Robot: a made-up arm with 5 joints. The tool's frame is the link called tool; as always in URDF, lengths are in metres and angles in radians. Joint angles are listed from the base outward.
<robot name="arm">
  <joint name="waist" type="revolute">
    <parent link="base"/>
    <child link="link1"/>
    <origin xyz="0.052 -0.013 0.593" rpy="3.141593 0 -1.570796"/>
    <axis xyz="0 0 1"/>
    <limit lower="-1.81" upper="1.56"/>
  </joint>
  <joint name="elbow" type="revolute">
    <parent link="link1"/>
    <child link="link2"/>
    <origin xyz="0.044 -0.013 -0.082" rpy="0 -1.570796 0"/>
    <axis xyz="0 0 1"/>
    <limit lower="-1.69" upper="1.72"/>
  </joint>
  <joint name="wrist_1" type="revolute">
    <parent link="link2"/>
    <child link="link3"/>
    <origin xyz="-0.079 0.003 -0.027" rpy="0 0 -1.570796"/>
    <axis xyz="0 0 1"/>
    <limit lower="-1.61" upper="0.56"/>
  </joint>
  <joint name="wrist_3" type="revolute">
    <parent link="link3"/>
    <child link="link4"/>
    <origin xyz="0.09 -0.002 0.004" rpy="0 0 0"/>
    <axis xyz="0 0 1"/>
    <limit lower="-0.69" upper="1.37"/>
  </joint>
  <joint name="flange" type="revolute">
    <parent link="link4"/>
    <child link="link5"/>
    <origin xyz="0.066 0.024 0.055" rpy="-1.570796 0 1.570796"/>
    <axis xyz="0 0 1"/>
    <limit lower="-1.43" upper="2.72"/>
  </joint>
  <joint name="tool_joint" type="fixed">
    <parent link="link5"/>
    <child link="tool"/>
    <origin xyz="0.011 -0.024 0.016" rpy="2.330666 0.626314 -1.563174"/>
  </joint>
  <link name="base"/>
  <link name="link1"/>
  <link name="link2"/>
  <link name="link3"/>
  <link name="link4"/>
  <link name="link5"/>
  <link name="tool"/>
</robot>
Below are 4 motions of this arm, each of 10 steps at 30 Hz.
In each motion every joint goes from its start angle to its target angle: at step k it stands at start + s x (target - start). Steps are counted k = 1, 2, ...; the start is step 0. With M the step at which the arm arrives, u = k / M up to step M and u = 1 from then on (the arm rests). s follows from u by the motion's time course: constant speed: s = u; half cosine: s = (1 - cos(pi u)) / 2; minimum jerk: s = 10 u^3 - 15 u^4 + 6 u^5.
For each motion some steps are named. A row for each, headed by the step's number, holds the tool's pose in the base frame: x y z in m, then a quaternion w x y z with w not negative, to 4 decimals.
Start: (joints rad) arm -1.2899 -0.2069 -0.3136 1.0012 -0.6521
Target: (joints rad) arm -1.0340 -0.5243 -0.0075 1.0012 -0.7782
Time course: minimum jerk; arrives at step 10
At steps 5, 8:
5: 0.0778 0.0801 0.7570 0.3695 0.4822 0.5166 0.6034
8: 0.0839 0.0683 0.7538 0.3929 0.5342 0.4816 0.5730

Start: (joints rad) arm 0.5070 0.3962 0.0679 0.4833 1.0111
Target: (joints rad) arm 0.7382 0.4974 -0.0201 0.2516 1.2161
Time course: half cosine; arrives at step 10
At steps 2, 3, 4, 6, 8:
2: 0.1446 -0.0777 0.6400 0.6886 0.2017 0.6837 0.1331
3: 0.1447 -0.0818 0.6393 0.6961 0.1950 0.6798 0.1235
4: 0.1446 -0.0871 0.6385 0.7051 0.1864 0.6751 0.1107
6: 0.1434 -0.0990 0.6369 0.7229 0.1668 0.6657 0.0800
8: 0.1416 -0.1089 0.6358 0.7349 0.1505 0.6592 0.0527

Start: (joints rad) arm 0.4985 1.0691 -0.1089 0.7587 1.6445
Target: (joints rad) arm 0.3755 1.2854 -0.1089 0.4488 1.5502
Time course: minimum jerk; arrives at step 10
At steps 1, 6, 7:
1: 0.1105 -0.0729 0.6003 0.2945 0.0943 0.8902 0.3346
6: 0.1123 -0.0649 0.5798 0.3165 0.0715 0.8885 0.3246
7: 0.1123 -0.0630 0.5752 0.3217 0.0663 0.8877 0.3227

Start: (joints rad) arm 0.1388 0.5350 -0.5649 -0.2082 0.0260
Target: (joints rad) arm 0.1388 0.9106 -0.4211 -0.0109 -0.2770
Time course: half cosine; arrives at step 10
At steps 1, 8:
1: 0.2496 -0.0287 0.7240 0.8748 0.2762 0.0627 0.3931
8: 0.2405 -0.0252 0.6451 0.7633 0.5254 0.2376 0.2912

